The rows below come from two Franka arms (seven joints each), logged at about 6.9 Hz.
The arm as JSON. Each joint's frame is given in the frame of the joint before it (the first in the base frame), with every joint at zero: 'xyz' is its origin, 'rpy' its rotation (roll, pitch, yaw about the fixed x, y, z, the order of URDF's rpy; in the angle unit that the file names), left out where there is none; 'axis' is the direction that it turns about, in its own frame. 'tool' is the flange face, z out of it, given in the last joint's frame.
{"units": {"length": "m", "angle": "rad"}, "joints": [
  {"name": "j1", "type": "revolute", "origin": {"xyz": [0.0, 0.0, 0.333], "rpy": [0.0, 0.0, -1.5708]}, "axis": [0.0, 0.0, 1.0]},
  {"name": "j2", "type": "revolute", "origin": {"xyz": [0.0, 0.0, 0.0], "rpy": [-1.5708, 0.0, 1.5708]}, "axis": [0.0, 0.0, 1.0]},
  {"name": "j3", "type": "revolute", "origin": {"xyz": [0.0, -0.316, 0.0], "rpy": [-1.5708, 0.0, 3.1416]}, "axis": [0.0, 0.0, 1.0]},
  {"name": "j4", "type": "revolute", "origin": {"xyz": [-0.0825, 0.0, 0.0], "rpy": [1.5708, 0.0, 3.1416]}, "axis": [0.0, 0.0, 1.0]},
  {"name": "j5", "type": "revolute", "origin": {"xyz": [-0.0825, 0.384, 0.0], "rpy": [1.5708, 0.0, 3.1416]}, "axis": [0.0, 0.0, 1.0]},
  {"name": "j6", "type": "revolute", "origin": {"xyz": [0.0, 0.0, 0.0], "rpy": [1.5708, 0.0, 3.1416]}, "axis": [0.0, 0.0, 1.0]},
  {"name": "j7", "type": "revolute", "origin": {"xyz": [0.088, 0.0, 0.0], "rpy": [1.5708, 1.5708, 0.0]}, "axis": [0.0, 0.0, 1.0]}
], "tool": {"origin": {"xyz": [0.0, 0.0, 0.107], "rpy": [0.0, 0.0, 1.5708]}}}
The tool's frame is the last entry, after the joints.
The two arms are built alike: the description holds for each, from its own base.
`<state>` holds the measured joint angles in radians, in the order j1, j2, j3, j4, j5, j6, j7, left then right.
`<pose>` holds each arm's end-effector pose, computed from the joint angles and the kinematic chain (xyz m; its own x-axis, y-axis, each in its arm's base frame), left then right.
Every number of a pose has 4 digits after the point.
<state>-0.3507 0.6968 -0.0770 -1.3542 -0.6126 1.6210 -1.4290 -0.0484 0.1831 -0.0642 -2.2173 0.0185 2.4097 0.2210</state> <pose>0.6077 -0.3298 0.3047 0.1897 0.7736 -0.6046 0.8149 -0.4675 -0.3425 0.5443 -0.0613 0.2952 0.9406 -0.3393 0.0093 -0.3393 -0.9407 -0.0029</pose>
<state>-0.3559 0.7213 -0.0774 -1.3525 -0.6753 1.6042 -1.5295 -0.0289 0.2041 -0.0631 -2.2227 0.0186 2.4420 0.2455</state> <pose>0.6028 -0.3383 0.2921 0.0608 0.7934 -0.6057 0.8109 -0.3930 -0.4335 0.5462 -0.0503 0.2844 0.9392 -0.3431 0.0154 -0.3431 -0.9393 -0.0033</pose>
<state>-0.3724 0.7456 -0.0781 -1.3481 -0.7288 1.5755 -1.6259 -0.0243 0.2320 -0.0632 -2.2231 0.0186 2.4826 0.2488</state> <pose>0.5928 -0.3530 0.2807 -0.0468 0.8075 -0.5880 0.7788 -0.3391 -0.5277 0.5490 -0.0482 0.2726 0.9393 -0.3418 0.0279 -0.3419 -0.9397 -0.0043</pose>
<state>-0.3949 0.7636 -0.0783 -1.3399 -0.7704 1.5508 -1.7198 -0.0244 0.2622 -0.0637 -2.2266 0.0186 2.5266 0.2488</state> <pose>0.5821 -0.3701 0.2747 -0.1302 0.8219 -0.5545 0.7397 -0.2919 -0.6063 0.5502 -0.0488 0.2586 0.9389 -0.3422 0.0385 -0.3422 -0.9396 -0.0044</pose>
